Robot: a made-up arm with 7 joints. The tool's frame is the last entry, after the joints. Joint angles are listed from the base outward.
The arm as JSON. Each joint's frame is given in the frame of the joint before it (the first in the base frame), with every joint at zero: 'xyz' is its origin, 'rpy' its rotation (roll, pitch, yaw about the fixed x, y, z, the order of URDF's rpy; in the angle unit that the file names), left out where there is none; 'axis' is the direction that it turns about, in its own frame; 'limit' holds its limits. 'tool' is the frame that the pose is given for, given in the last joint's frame.
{
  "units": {
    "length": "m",
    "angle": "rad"
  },
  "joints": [
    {
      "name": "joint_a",
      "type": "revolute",
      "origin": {
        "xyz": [
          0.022,
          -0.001,
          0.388
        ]
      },
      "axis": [
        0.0,
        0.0,
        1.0
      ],
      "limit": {
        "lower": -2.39,
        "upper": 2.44
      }
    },
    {
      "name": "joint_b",
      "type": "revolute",
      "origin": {
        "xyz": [
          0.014,
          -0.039,
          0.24
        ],
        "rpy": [
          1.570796,
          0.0,
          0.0
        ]
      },
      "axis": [
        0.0,
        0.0,
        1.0
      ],
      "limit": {
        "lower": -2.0,
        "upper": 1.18
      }
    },
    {
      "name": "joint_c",
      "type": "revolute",
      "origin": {
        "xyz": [
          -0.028,
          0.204,
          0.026
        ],
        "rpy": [
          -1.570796,
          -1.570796,
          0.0
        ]
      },
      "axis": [
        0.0,
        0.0,
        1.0
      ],
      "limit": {
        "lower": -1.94,
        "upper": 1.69
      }
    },
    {
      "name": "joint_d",
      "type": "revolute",
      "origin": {
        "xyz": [
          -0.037,
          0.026,
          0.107
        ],
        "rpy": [
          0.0,
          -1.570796,
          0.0
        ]
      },
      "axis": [
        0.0,
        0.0,
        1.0
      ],
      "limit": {
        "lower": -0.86,
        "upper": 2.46
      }
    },
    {
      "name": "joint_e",
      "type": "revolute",
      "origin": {
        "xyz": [
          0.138,
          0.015,
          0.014
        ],
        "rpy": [
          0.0,
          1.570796,
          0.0
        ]
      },
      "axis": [
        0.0,
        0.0,
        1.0
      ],
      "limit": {
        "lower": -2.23,
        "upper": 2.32
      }
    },
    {
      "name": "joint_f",
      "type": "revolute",
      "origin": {
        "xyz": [
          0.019,
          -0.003,
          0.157
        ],
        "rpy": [
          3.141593,
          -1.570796,
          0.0
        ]
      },
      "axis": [
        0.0,
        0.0,
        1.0
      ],
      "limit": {
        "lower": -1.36,
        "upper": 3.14
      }
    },
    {
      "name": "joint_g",
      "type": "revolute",
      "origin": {
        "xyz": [
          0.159,
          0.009,
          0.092
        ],
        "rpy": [
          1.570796,
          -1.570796,
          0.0
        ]
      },
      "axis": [
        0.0,
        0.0,
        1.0
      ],
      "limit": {
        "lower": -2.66,
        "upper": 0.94
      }
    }
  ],
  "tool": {
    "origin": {
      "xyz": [
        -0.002,
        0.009,
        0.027
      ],
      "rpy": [
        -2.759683,
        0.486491,
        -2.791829
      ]
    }
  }
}
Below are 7 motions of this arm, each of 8 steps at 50 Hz.
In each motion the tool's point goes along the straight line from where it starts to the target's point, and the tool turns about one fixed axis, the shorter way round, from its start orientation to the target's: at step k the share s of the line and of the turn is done. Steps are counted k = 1, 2, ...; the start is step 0. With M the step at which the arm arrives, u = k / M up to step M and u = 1 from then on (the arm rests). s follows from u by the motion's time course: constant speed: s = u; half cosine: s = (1 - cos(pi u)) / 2; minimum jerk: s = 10 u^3 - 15 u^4 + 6 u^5.
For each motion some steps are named. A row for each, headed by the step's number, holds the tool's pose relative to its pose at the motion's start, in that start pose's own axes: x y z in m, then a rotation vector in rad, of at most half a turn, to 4 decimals.
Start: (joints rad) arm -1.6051 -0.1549 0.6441 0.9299 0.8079 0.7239 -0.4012
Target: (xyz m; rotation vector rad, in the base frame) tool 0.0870 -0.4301 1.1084 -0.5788 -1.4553 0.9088
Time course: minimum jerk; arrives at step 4
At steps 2, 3, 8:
2: 0.0020 -0.0009 0.0063 -0.0047 0.0200 0.0158
3: 0.0035 -0.0017 0.0114 -0.0084 0.0358 0.0283
8: 0.0039 -0.0019 0.0127 -0.0094 0.0399 0.0316

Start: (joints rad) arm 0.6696 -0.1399 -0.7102 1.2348 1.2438 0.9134 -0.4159
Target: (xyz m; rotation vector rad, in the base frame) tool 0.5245 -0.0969 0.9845 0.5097 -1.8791 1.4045
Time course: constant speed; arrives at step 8
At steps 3, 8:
3: 0.0103 -0.0028 -0.0167 0.0233 -0.0258 0.0203
8: 0.0275 -0.0076 -0.0444 0.0620 -0.0687 0.0541

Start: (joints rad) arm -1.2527 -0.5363 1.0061 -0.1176 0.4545 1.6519 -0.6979
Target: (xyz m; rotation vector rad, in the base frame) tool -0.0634 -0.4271 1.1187 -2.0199 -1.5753 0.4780
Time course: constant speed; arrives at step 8
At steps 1, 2, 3, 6, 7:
1: -0.0044 0.0007 0.0011 0.0257 0.0098 0.0069
2: -0.0087 0.0014 0.0023 0.0515 0.0196 0.0138
3: -0.0131 0.0021 0.0034 0.0772 0.0294 0.0207
6: -0.0262 0.0042 0.0068 0.1544 0.0587 0.0414
7: -0.0306 0.0049 0.0079 0.1802 0.0685 0.0483

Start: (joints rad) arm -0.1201 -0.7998 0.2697 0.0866 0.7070 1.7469 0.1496
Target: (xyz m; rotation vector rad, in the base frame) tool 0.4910 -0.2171 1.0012 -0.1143 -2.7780 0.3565
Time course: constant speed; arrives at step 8
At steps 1, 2, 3, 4, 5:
1: -0.0041 0.0046 0.0006 -0.0056 -0.0031 -0.0172
2: -0.0082 0.0091 0.0012 -0.0111 -0.0063 -0.0343
3: -0.0123 0.0137 0.0018 -0.0167 -0.0094 -0.0515
4: -0.0163 0.0182 0.0024 -0.0223 -0.0125 -0.0687
5: -0.0204 0.0228 0.0030 -0.0279 -0.0156 -0.0858

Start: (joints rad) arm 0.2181 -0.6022 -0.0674 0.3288 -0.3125 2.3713 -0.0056
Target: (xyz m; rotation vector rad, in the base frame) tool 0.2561 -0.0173 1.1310 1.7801 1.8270 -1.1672
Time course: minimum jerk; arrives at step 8
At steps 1, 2, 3, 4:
1: 0.0001 -0.0008 0.0000 -0.0001 -0.0002 0.0029
2: 0.0004 -0.0051 0.0001 -0.0006 -0.0011 0.0185
3: 0.0010 -0.0134 0.0002 -0.0015 -0.0030 0.0491
4: 0.0018 -0.0244 0.0003 -0.0027 -0.0055 0.0891

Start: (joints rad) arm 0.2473 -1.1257 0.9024 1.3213 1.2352 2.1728 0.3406
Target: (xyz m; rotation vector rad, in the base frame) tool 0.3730 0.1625 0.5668 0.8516 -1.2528 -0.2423
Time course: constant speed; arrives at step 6
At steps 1, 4, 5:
1: 0.0010 0.0017 -0.0001 -0.0020 -0.0075 0.0005
4: 0.0040 0.0070 -0.0004 -0.0082 -0.0302 0.0019
5: 0.0050 0.0087 -0.0005 -0.0102 -0.0377 0.0024

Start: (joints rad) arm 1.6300 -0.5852 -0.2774 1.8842 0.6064 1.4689 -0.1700
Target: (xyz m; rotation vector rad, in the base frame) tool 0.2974 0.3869 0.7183 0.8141 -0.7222 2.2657
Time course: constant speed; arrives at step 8
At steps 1, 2, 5, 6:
1: 0.0008 -0.0010 0.0046 -0.0152 -0.0030 -0.0054
2: 0.0016 -0.0021 0.0092 -0.0305 -0.0060 -0.0109
5: 0.0040 -0.0052 0.0229 -0.0761 -0.0150 -0.0272
6: 0.0048 -0.0062 0.0275 -0.0914 -0.0180 -0.0327

